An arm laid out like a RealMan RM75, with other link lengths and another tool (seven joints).
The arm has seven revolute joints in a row. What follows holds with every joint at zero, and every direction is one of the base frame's.
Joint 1 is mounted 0.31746 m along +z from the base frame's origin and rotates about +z.
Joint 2 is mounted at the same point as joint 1 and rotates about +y.
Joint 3 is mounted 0.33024 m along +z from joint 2 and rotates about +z.
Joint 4 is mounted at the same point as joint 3 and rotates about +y.
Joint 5 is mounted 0.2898 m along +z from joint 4 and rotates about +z.
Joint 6 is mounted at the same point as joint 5 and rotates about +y.
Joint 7 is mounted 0.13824 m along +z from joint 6 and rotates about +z.
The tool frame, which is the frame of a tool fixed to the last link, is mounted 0.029 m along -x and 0.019 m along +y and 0.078 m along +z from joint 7; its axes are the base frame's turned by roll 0, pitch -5.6 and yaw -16.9 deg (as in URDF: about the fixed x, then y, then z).
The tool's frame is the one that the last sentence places.
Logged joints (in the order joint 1, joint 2, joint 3, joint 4, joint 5, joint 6, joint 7), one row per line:
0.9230, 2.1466, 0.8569, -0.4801, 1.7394, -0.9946, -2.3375
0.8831, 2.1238, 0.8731, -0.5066, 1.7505, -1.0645, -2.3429
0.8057, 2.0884, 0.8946, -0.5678, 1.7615, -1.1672, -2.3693
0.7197, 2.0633, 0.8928, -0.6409, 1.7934, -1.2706, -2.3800
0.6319, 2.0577, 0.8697, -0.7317, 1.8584, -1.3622, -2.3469
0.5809, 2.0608, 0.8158, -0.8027, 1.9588, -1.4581, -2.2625
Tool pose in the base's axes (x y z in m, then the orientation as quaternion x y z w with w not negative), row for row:
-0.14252, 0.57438, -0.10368, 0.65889, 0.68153, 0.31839, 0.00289
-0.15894, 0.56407, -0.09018, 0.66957, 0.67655, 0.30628, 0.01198
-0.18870, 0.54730, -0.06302, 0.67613, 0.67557, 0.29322, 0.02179
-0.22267, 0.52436, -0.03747, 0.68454, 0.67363, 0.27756, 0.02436
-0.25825, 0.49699, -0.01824, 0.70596, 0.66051, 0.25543, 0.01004
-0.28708, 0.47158, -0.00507, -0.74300, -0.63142, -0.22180, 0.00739
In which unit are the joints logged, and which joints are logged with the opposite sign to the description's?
The joints are logged in radians. Opposite sign: joint 1, joint 2, joint 4, joint 6.
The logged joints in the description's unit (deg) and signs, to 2 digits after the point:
-52.88, -122.99, 49.10, 27.51, 99.66, 56.99, -133.93
-50.60, -121.68, 50.02, 29.03, 100.30, 60.99, -134.24
-46.16, -119.66, 51.26, 32.53, 100.93, 66.88, -135.75
-41.24, -118.22, 51.15, 36.72, 102.75, 72.80, -136.36
-36.21, -117.90, 49.83, 41.92, 106.48, 78.05, -134.47
-33.28, -118.08, 46.74, 45.99, 112.23, 83.54, -129.63

